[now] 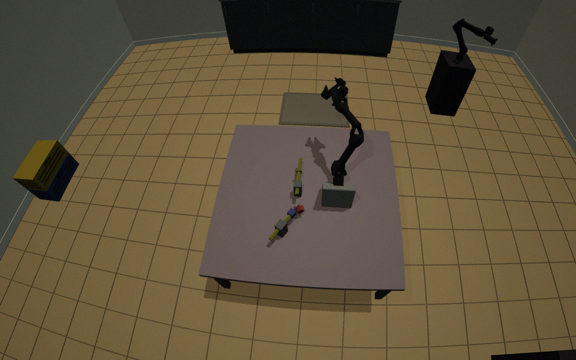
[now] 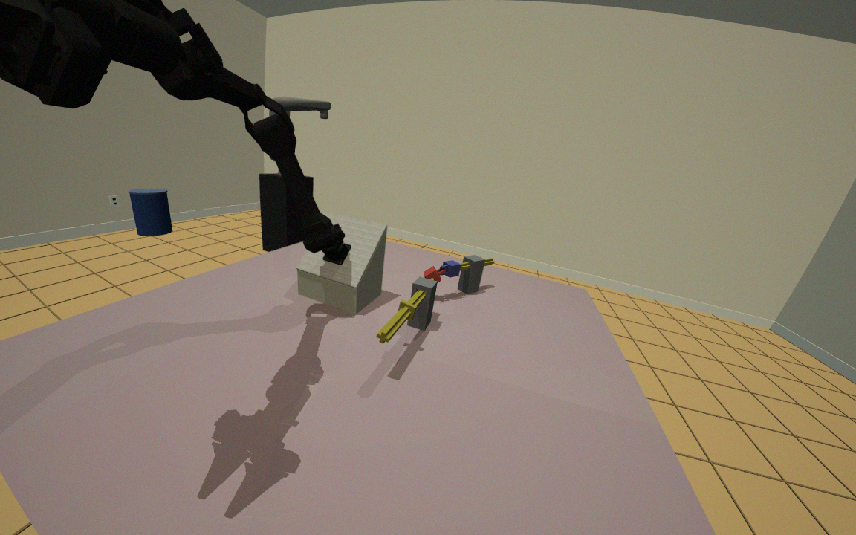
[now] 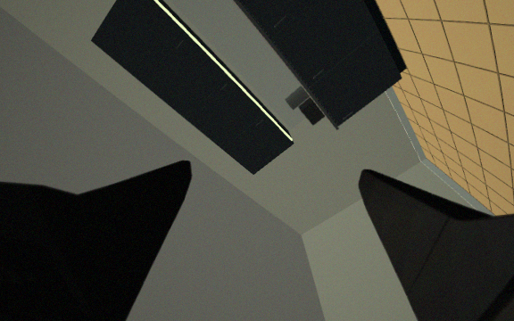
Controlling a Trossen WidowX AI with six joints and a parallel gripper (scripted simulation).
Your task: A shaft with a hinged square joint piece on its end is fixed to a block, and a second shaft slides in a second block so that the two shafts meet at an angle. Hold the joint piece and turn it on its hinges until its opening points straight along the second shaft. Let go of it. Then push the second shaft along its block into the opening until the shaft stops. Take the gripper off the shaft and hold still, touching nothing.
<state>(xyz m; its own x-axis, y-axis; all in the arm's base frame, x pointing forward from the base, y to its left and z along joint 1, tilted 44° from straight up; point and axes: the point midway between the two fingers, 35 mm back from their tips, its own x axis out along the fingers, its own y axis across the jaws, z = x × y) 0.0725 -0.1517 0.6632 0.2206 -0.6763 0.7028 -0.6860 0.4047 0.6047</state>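
Right now the red joint piece is 160 mm ahead of my gripper tip, 770 mm to the left of it and 430 mm below it.
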